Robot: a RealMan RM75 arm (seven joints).
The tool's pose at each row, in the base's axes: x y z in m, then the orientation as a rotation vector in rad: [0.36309, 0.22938, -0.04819, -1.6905, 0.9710, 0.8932]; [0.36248, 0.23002, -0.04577, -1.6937, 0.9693, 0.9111]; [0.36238, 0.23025, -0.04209, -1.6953, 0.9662, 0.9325]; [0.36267, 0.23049, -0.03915, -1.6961, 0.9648, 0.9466]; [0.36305, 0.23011, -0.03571, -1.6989, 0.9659, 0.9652]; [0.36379, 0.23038, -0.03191, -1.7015, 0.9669, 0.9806]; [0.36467, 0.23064, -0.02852, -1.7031, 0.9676, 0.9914]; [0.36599, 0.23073, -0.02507, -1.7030, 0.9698, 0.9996]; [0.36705, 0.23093, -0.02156, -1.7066, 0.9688, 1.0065]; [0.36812, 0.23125, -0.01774, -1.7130, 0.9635, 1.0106]
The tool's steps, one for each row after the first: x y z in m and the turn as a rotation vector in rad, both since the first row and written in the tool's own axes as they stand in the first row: [-0.00253, -0.00049, 0.00002, -0.0120, -0.0073, 0.0073]; [-0.00588, -0.00182, -0.00076, -0.0248, -0.0176, 0.0157]; [-0.00842, -0.00323, -0.00138, -0.0331, -0.0242, 0.0217]; [-0.01123, -0.00476, -0.00273, -0.0451, -0.0303, 0.0314]; [-0.01435, -0.00690, -0.00361, -0.0552, -0.0351, 0.0394]; [-0.01704, -0.00901, -0.00441, -0.0622, -0.0386, 0.0451]; [-0.01957, -0.01150, -0.00544, -0.0663, -0.0410, 0.0507]; [-0.02228, -0.01380, -0.00635, -0.0729, -0.0426, 0.0530]; [-0.02529, -0.01626, -0.00723, -0.0804, -0.0438, 0.0507]
